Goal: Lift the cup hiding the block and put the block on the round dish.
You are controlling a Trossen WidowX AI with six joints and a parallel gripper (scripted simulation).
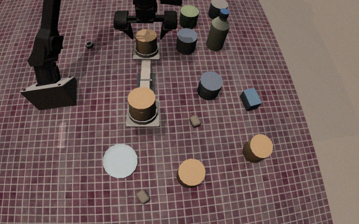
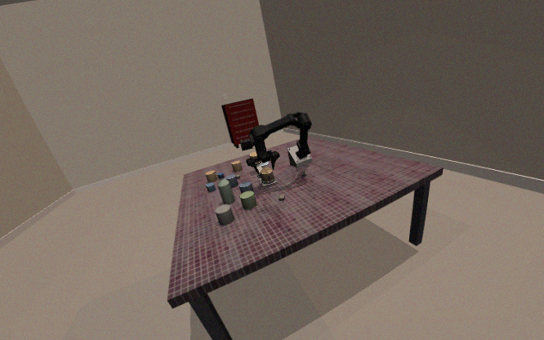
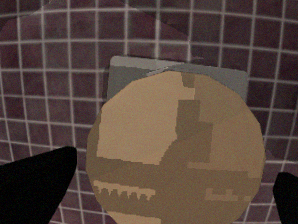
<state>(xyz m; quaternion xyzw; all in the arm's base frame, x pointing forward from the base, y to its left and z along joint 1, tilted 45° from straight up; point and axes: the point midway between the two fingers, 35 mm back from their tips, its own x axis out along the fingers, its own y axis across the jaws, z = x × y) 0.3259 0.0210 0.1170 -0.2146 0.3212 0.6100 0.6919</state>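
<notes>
My gripper tip is 4 cm above the grey block. From my gripper tip the other things lie so: green cylinder: 17 cm ahead, 15 cm to the left, 5 cm below; nut: 21 cm behind, 8 cm to the left, 7 cm below; bottle: 25 cm ahead, 3 cm above.
</notes>
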